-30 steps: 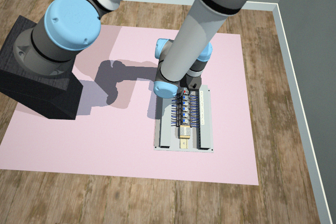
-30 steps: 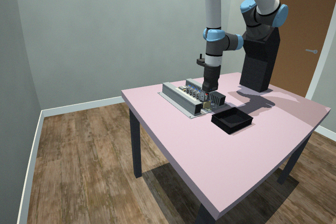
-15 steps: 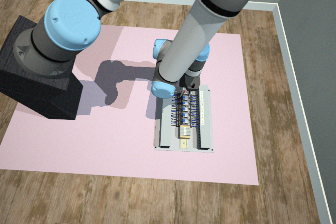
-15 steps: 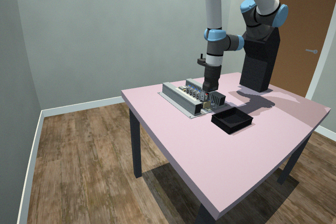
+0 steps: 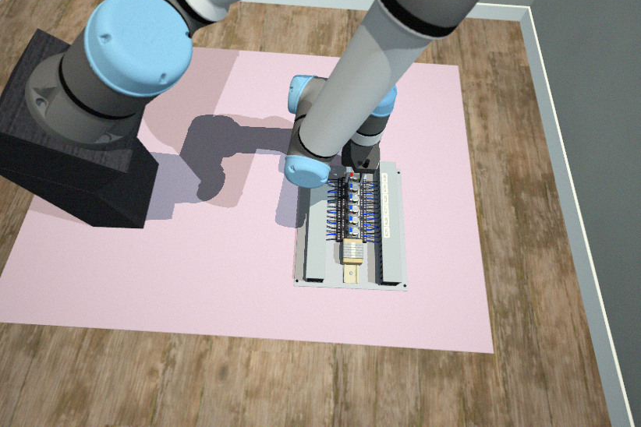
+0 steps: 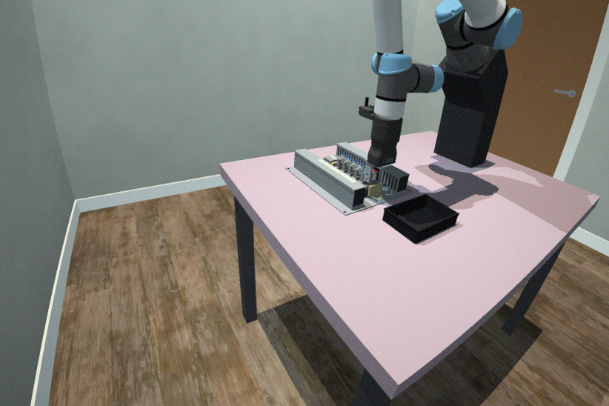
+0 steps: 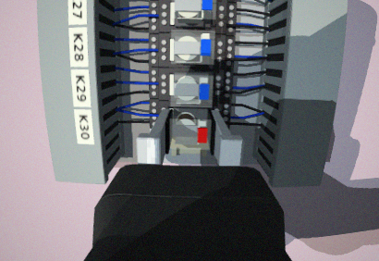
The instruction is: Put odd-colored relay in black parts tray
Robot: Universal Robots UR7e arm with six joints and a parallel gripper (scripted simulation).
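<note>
Right now my hand is 10 mm above the red-button relay. From my hand the other things lie so: black parts tray: 50 mm behind, 170 mm to the left, 50 mm below; grey relay panel: 20 mm ahead, 100 mm to the right, 30 mm below.
</note>
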